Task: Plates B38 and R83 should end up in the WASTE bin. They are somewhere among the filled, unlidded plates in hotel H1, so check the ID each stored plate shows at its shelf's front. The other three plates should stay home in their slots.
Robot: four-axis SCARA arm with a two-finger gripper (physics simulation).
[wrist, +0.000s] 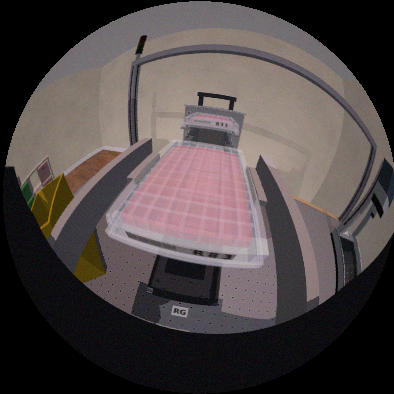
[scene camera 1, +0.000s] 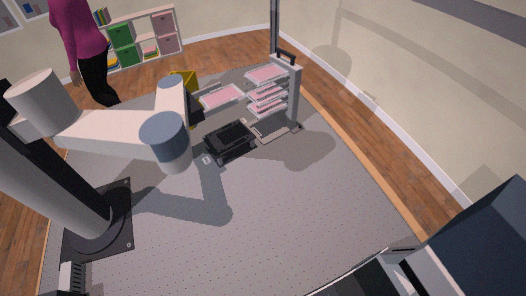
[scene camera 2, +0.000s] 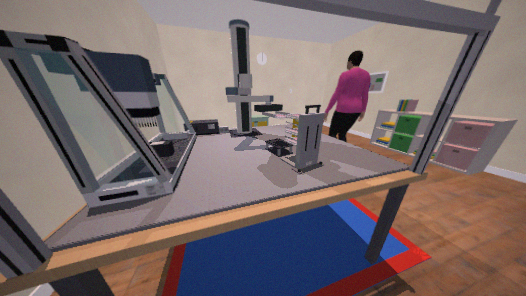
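Seen in the pictures: gripper, fingertip midpoint: [wrist: 203, 152] [scene camera 1: 228, 91] [scene camera 2: 282, 115]; arm's base, origin of the base link: [scene camera 1: 98, 221] [scene camera 2: 244, 133].
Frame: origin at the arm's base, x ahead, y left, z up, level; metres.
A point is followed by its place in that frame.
Note:
A pink-filled plate, R83 by its front label, [wrist: 190, 200] {x 0.539, y 0.120, z 0.256 m} [scene camera 1: 221, 97] {x 0.570, y 0.119, z 0.256 m} is held level by my gripper [wrist: 203, 152] {x 0.597, y 0.134, z 0.260 m}, which is shut on its two long sides. The plate is in the air, out in front of hotel H1 [scene camera 1: 294, 95] {x 0.825, y 0.116, z 0.190 m} [scene camera 2: 309, 142] {x 0.837, y 0.177, z 0.156 m} and apart from it. Plate B33 [wrist: 210, 120] {x 0.681, y 0.155, z 0.277 m} [scene camera 1: 266, 74] {x 0.735, y 0.156, z 0.276 m} sits on the hotel's top occupied shelf. More pink plates [scene camera 1: 268, 107] {x 0.730, y 0.130, z 0.155 m} sit on lower shelves; their IDs cannot be read, so B38 cannot be told. A yellow bin [scene camera 1: 187, 80] {x 0.483, y 0.364, z 0.213 m} [wrist: 52, 202] {x 0.470, y 0.337, z 0.212 m} stands left of the gripper in the wrist view; no WASTE label is readable.
A black stand [scene camera 1: 230, 137] {x 0.577, y 0.122, z 0.073 m} [scene camera 2: 279, 145] {x 0.622, y 0.112, z 0.073 m} [wrist: 185, 282] {x 0.529, y 0.117, z 0.073 m} with an RG tag [wrist: 180, 311] {x 0.469, y 0.102, z 0.013 m} is below and beside the held plate, in front of the hotel. A framed machine [scene camera 2: 125, 90] {x 0.778, y -0.529, z 0.395 m} stands across the table. A person in pink [scene camera 1: 80, 40] [scene camera 2: 351, 90] stands beyond the table.

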